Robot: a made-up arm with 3 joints.
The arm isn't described. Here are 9 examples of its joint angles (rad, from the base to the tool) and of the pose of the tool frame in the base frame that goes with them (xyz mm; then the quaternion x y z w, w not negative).
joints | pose
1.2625 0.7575 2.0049 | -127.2 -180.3 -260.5 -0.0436 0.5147 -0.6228 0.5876
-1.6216 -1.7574 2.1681 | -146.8 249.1 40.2 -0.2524 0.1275 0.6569 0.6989
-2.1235 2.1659 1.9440 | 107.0 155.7 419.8 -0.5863 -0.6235 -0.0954 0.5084
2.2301 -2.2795 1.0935 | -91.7 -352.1 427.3 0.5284 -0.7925 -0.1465 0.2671
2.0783 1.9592 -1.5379 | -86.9 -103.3 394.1 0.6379 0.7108 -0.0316 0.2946
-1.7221 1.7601 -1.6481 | -24.8 232.4 -49.6 -0.0404 0.0924 -0.6958 0.7111
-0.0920 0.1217 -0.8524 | 216.8 206.0 -264.2 0.0167 -0.4097 -0.0743 0.9091
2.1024 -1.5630 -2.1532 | -177.4 -254.2 -99.0 0.0156 -0.0203 0.7083 0.7054
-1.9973 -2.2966 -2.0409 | -300.7 37.6 342.4 -0.6012 0.5903 0.0356 0.5375
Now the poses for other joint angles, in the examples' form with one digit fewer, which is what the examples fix.
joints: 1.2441 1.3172 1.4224
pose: -10 -307 -279 -0.024 0.149 -0.678 0.720
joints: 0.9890 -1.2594 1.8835
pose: -226 -276 -41 -0.645 0.740 -0.005 0.193
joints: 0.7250 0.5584 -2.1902
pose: 146 -8 -34 -0.385 -0.844 0.185 0.325
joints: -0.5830 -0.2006 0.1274
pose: 16 482 -213 0.279 0.032 0.114 0.953
